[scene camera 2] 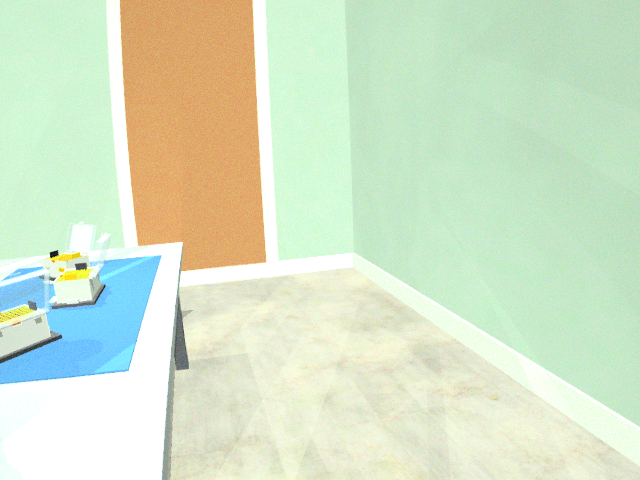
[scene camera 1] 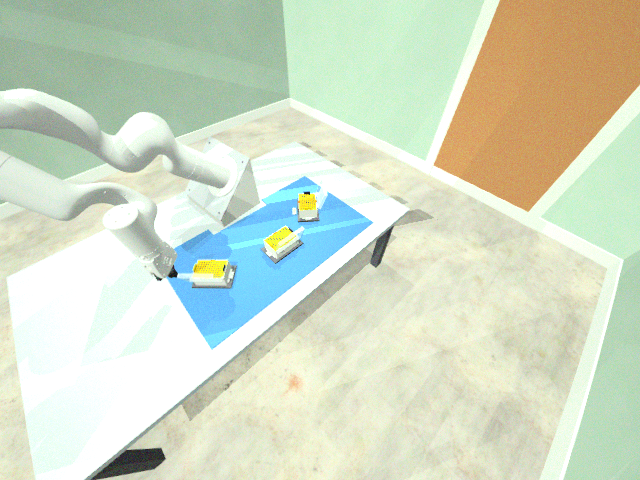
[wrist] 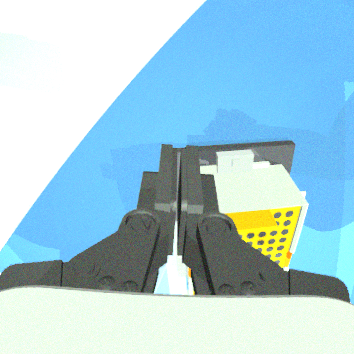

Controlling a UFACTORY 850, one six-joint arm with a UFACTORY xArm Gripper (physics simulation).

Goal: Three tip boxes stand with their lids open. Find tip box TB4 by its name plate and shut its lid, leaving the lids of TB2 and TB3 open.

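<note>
Three white tip boxes with yellow racks stand on the mat: the nearest [scene camera 1: 210,279] [scene camera 2: 25,333], the middle one [scene camera 1: 281,246] [scene camera 2: 77,289] and the far one [scene camera 1: 307,209] [scene camera 2: 67,266]. Their name plates cannot be read. The nearest box's clear lid [scene camera 1: 183,277] stands open on its left, beside the gripper. The middle lid [scene camera 1: 297,233] [scene camera 2: 103,250] and the far lid [scene camera 1: 322,196] [scene camera 2: 81,237] are open. My gripper [scene camera 1: 168,275] [wrist: 177,170] is shut and empty. In the wrist view it covers part of a tip box [wrist: 257,187]; whether it touches the lid cannot be told.
The blue mat [scene camera 1: 222,320] [scene camera 2: 116,330] [wrist: 280,60] lies on the white table [scene camera 1: 93,320] [scene camera 2: 77,423] [wrist: 60,75]. The arm's angled white mount [scene camera 1: 242,178] stands behind the boxes. The table's front edge runs past the mat, with the floor below.
</note>
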